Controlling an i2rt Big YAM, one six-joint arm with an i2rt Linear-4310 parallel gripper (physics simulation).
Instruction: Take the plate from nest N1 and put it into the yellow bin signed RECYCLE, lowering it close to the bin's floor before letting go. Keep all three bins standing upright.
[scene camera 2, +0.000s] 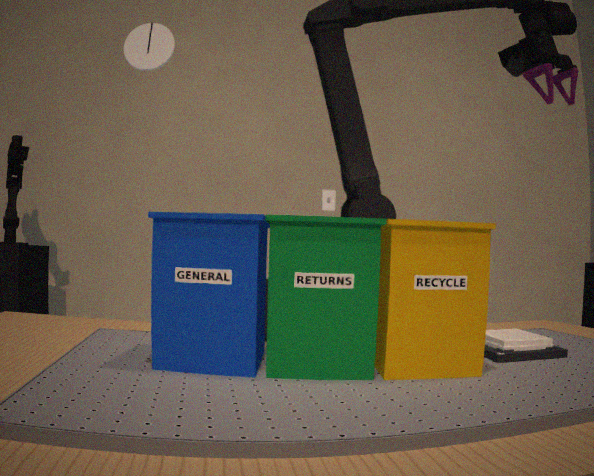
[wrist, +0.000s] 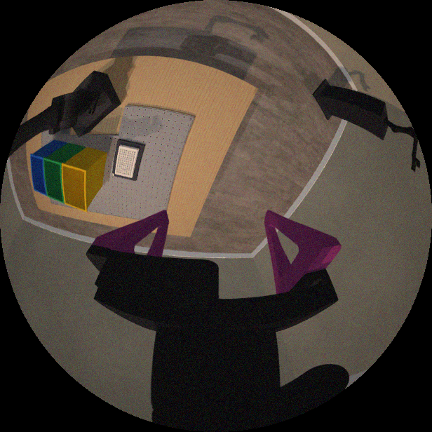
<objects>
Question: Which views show the gripper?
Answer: Scene camera 2 and the wrist view: all of them.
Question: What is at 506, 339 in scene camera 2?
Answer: A white plate.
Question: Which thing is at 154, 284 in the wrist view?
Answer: The gripper.
</objects>
